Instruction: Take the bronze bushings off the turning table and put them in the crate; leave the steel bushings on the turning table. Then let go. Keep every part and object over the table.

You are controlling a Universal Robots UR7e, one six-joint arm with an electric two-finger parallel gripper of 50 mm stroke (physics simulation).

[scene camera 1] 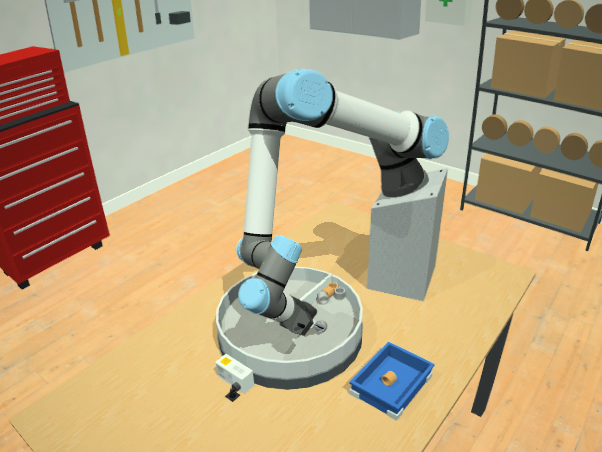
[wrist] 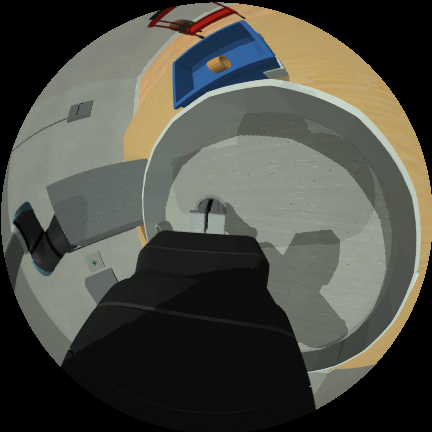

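Pixels of known places: gripper, between the fingertips: (scene camera 1: 321, 326) (wrist: 210, 208); arm's base, origin of its link: (scene camera 1: 405, 186) (wrist: 67, 226).
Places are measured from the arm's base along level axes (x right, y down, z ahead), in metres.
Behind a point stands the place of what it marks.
Note:
My gripper (scene camera 1: 314, 326) {y 0.264, x -0.031, z 0.441 m} (wrist: 210, 208) {y 0.264, x -0.031, z 0.441 m} is low over the middle of the grey turning table (scene camera 1: 291, 363) {y 0.242, x -0.080, z 0.615 m} (wrist: 402, 193). It is shut on the wall of a steel bushing (scene camera 1: 321, 325) (wrist: 217, 203), which shows as a grey ring at the fingertips. A bronze bushing (scene camera 1: 331, 288) {y 0.255, x 0.054, z 0.297 m} lies at the back of the turning table between two steel bushings (scene camera 1: 322, 298) {y 0.282, x 0.065, z 0.327 m} (scene camera 1: 339, 292) {y 0.277, x 0.040, z 0.275 m}. These three are hidden in the wrist view. The blue crate (scene camera 1: 367, 364) {y 0.288, x -0.204, z 0.454 m} (wrist: 183, 86) {y 0.308, x -0.252, z 0.351 m} stands on the table to the right front and holds one bronze bushing (scene camera 1: 389, 378) {y 0.303, x -0.272, z 0.446 m} (wrist: 217, 63) {y 0.305, x -0.253, z 0.442 m}.
A thin divider wall (scene camera 1: 311, 289) {y 0.288, x 0.125, z 0.311 m} crosses the back of the turning table. A white control box (scene camera 1: 234, 372) {y 0.281, x 0.036, z 0.713 m} sits at its front left. The grey robot pedestal (scene camera 1: 406, 243) {y 0.131, x -0.080, z 0.102 m} stands behind it. The table's right edge is close beyond the crate.

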